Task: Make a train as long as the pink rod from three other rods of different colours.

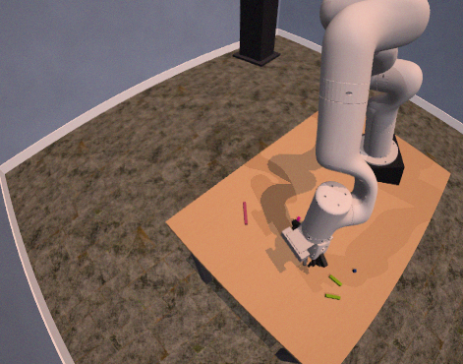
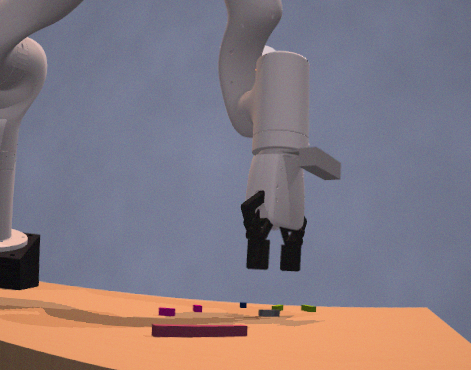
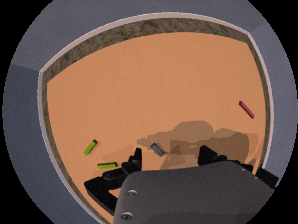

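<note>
Right now the blue rod is 19 cm to the left of my hand, 8 cm behind it and 7 cm below it. From my hand the other things lie so: grey rod 7 cm below, 2 cm to the left, 1 cm behind; pink rod 25 cm to the right, 7 cm below, 3 cm behind.
</note>
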